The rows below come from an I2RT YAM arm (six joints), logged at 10 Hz.
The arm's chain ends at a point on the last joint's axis. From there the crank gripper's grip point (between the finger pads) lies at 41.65 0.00 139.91 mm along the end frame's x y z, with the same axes.
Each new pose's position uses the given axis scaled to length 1; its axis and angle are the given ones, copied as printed.
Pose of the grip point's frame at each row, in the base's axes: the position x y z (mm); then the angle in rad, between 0 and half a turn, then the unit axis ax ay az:
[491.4 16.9 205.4 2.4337 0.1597 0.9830 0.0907]
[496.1 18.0 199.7 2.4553 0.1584 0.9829 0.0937]
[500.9 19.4 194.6 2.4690 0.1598 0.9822 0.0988]
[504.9 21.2 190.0 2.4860 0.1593 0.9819 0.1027]
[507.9 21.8 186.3 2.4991 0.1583 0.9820 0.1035]
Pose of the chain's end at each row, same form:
[428.2 -4.5 335.2 2.4337 0.1597 0.9830 0.0907]
[435.6 -4.8 330.6 2.4553 0.1584 0.9829 0.0937]
[442.0 -5.1 325.9 2.4690 0.1598 0.9822 0.0988]
[448.2 -4.8 322.0 2.4860 0.1593 0.9819 0.1027]
[452.9 -4.8 318.9 2.4991 0.1583 0.9820 0.1035]

